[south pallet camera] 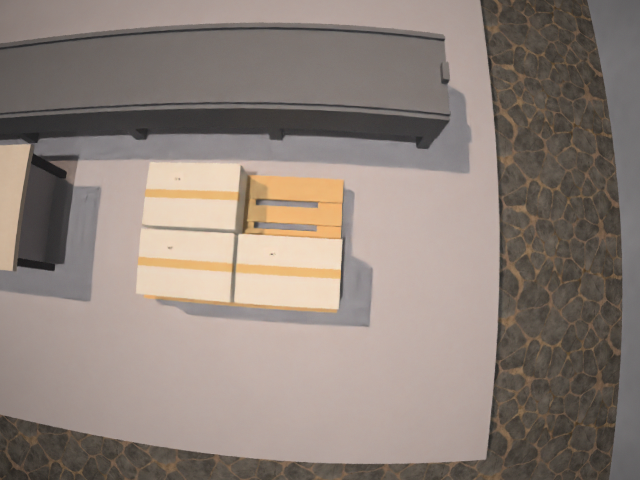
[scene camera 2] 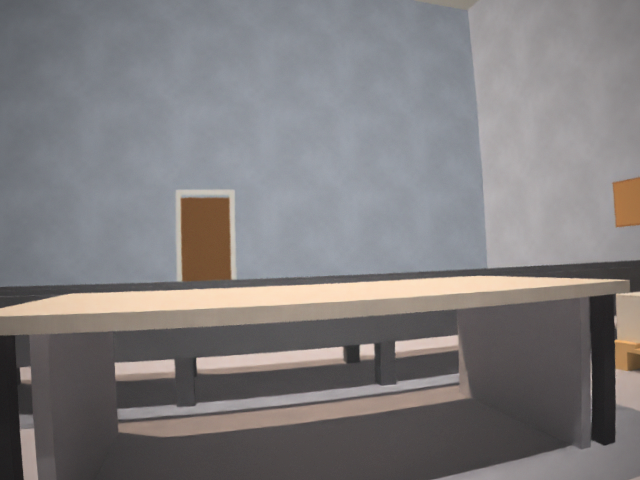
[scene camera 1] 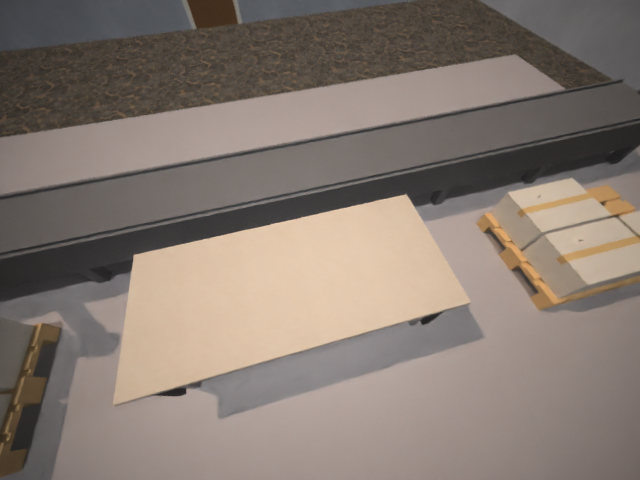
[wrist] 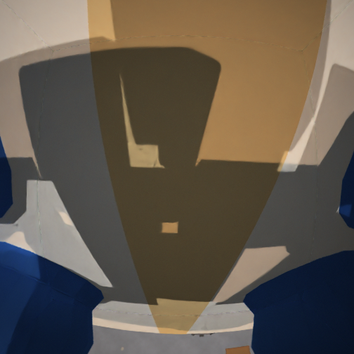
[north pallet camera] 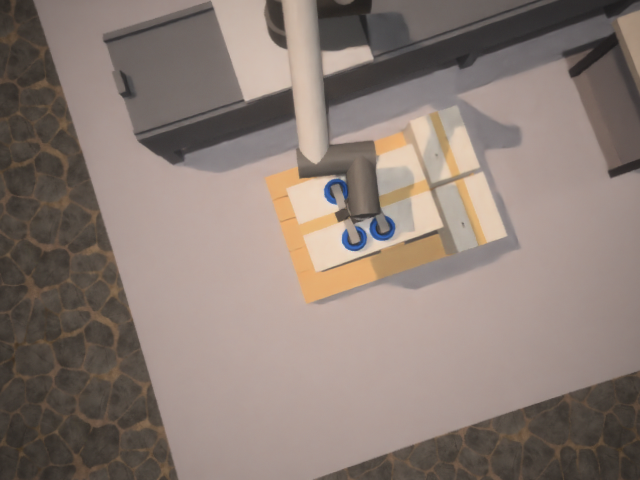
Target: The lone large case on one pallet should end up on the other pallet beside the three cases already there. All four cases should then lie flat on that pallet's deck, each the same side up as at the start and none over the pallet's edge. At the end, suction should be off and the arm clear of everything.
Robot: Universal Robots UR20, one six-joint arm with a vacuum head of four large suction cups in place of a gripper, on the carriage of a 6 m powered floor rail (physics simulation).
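The large white case with a brown tape stripe is level over the north pallet, long side along the pallet. How high it is cannot be told. My gripper has its blue cups on the case's top and holds it; the fourth cup is hidden under the arm in the north pallet camera. On the south pallet lie three cases: a back left case, a front left case and a front right case. The back right part of its deck is bare.
Two taped cases stand on the north pallet's right end, close to the large case's end; touching cannot be told. The rail runs behind both pallets. A table stands between them.
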